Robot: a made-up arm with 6 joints.
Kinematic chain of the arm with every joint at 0, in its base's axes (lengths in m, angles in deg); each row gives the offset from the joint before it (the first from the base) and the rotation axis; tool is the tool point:
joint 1: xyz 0 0 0.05 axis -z
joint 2: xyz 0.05 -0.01 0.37 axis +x
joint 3: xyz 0.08 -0.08 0 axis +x
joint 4: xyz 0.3 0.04 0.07 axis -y
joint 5: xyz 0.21 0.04 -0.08 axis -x
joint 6: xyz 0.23 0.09 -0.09 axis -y
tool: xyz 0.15 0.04 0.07
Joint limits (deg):
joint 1: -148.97..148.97
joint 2: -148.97..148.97
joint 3: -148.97..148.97
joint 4: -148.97..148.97
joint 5: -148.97..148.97
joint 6: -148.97..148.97
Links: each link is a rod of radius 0.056 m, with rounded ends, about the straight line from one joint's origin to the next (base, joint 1, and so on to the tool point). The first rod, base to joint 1, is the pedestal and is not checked.
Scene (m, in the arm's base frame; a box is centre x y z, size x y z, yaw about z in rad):
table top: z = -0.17
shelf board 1: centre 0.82 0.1 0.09 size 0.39 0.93 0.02 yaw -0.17
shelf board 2: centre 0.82 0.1 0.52 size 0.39 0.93 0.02 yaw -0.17
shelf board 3: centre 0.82 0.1 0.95 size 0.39 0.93 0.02 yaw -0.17
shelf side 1: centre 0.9 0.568 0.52 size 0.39 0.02 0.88 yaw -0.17
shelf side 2: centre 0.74 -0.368 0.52 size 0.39 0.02 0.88 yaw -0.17
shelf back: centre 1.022 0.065 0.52 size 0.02 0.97 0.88 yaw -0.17
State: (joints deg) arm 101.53 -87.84 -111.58 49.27 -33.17 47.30
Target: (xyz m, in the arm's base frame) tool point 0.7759 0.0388 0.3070
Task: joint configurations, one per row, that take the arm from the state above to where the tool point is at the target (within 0.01 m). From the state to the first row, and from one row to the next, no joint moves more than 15 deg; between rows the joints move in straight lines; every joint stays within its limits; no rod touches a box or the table.
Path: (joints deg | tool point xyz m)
1: 91.08 -78.26 -100.88 62.57 -36.80 49.76 | -0.1721 -0.6019 -0.0276
2: 80.63 -68.67 -90.17 75.87 -40.44 52.22 | 0.1137 -0.4773 -0.0630
3: 70.18 -59.09 -79.47 89.17 -44.07 54.68 | 0.3287 -0.2791 0.0023
4: 59.73 -49.50 -68.76 102.47 -47.70 57.14 | 0.4203 -0.0623 0.1412
5: 49.28 -39.92 -58.06 115.77 -51.33 59.60 | 0.3845 0.1060 0.3070
6: 45.67 -39.97 -56.89 102.67 -49.85 54.06 | 0.4889 0.1112 0.3022
7: 42.05 -40.03 -55.72 89.56 -48.37 48.53 | 0.5914 0.1019 0.3012
8: 38.44 -40.08 -54.55 76.46 -46.89 42.99 | 0.6883 0.0776 0.3033
9: 34.83 -40.13 -53.38 63.36 -45.40 37.45 | 0.7759 0.0388 0.3070

